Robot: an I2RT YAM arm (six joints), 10 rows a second.
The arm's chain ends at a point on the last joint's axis. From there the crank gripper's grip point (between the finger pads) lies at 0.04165 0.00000 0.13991 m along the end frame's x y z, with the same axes.
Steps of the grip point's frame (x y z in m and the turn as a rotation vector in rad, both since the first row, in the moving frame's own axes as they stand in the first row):
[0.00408 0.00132 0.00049 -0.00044 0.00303 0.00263]
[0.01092 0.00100 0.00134 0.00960 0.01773 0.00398]
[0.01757 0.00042 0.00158 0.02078 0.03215 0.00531]
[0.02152 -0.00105 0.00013 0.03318 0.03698 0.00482]
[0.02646 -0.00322 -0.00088 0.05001 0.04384 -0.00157]
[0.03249 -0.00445 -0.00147 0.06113 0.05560 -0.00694]
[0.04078 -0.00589 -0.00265 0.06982 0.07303 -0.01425]
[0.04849 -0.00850 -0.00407 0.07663 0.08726 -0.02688]
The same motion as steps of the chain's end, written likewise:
[0.00366 0.00115 0.00062 -0.00044 0.00303 0.00263]
[0.00844 0.00217 0.00211 0.00960 0.01773 0.00398]
[0.01309 0.00308 0.00302 0.02078 0.03215 0.00531]
[0.01637 0.00335 0.00184 0.03318 0.03698 0.00482]
[0.02038 0.00380 0.00126 0.05001 0.04384 -0.00157]
[0.02481 0.00434 0.00133 0.06113 0.05560 -0.00694]
[0.03076 0.00442 0.00112 0.06982 0.07303 -0.01425]
[0.03663 0.00334 0.00054 0.07663 0.08726 -0.02688]

